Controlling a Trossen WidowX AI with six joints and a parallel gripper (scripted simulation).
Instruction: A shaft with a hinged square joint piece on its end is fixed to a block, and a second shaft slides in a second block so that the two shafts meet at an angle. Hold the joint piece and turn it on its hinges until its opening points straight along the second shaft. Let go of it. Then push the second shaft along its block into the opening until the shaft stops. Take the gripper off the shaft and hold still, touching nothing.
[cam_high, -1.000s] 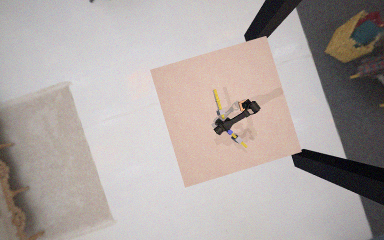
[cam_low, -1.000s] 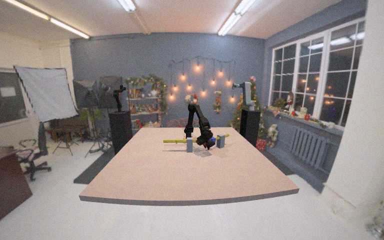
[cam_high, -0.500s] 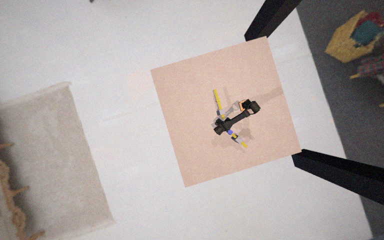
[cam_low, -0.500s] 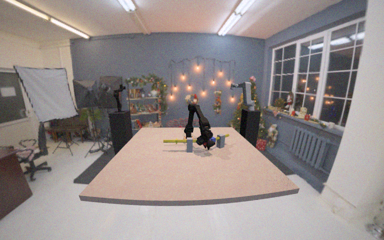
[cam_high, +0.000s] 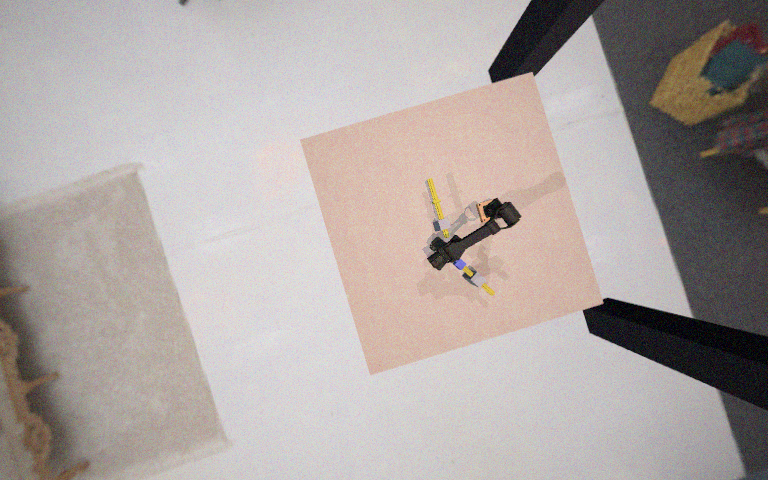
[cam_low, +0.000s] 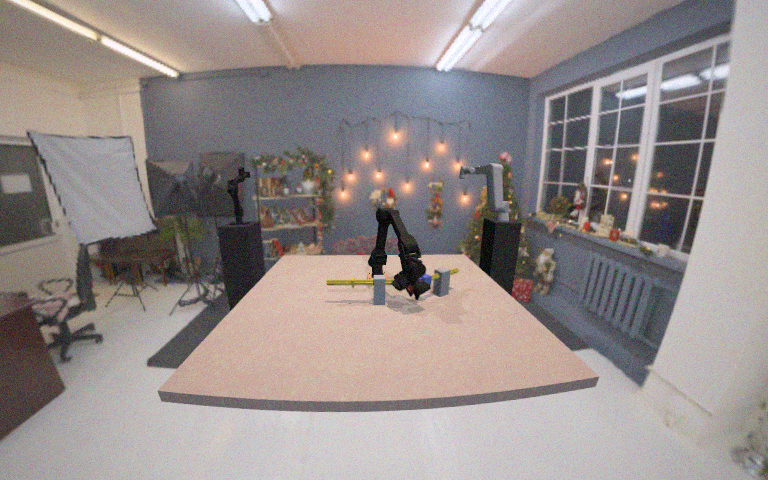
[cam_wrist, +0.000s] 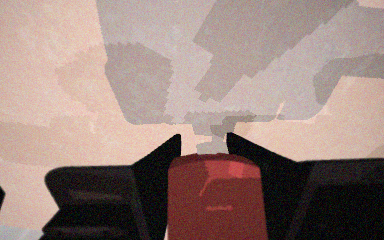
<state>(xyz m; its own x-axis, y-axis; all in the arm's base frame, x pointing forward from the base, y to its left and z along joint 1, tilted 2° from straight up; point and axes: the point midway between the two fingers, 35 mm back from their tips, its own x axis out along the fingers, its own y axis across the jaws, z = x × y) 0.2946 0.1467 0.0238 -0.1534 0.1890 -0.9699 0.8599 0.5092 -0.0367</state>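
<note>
Right now the red joint piece is 50 mm above my gripper tip.
</note>
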